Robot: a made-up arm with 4 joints.
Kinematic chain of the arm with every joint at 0, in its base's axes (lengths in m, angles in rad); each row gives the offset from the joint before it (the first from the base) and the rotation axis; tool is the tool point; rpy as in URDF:
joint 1: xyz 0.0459 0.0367 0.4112 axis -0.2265 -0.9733 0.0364
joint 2: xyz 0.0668 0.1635 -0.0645 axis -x
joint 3: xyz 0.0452 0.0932 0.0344 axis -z
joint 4: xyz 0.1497 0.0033 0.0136 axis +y
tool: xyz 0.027 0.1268 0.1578 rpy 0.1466 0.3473 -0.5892
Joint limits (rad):
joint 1: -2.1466..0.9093
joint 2: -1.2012..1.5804
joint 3: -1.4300..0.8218
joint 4: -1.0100..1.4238
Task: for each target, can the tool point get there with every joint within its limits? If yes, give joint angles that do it. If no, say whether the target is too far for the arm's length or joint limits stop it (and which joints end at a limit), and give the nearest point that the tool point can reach.
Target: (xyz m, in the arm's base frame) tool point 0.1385 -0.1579 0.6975
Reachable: no: joint limits stop it (at a limit: joint 2, joint 3) | nearest point 0.1617 0.0689 0.6292 | short by 0.238 m
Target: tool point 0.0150 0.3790 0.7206
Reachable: yes | joints 0.4764 -0.7873 -1.0489 0.5148
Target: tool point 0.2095 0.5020 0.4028
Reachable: yes | joints -0.8373 0.3741 -0.4726 -0.5011
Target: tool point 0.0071 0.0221 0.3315
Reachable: no: joint limits stop it (at a limit: joint 1, joint 2, joint 3, joint 4) | nearest point -0.0533 0.1245 0.4640 | short by 0.178 m
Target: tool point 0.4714 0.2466 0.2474
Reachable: yes | joints -0.8454 -0.9223 0.0216 1.1433
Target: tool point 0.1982 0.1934 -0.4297
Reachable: no: too far | nearest point 0.1657 0.2581 -0.0894 | short by 0.348 m
